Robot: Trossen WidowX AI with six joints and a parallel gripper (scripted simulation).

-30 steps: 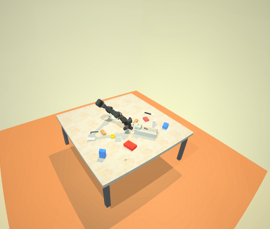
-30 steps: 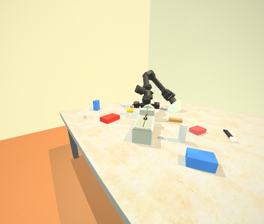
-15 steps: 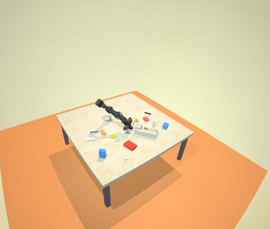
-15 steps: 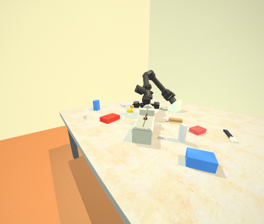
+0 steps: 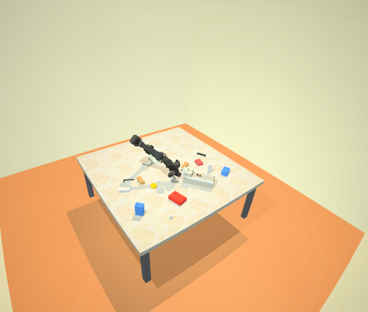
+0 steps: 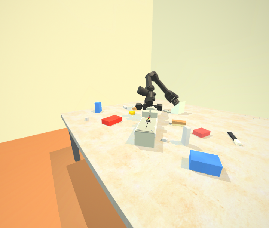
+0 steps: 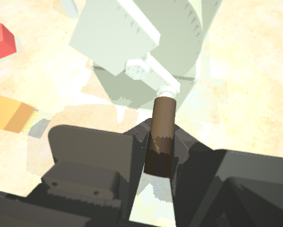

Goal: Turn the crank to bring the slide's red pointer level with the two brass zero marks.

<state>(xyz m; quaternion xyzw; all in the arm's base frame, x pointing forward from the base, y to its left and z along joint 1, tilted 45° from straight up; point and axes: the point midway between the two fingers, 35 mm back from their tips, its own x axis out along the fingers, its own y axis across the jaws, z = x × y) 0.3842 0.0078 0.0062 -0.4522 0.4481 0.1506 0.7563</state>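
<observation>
My gripper tip is 10 cm short of the red pointer, 11 cm to the right of it and 4 cm below it. Round my gripper tip: brown crank handle 1 cm behind, 1 cm to the right, 3 cm above; crank 1 cm to the left, 4 cm above; yellow disc 4 cm behind, 24 cm to the right, 3 cm below.
</observation>
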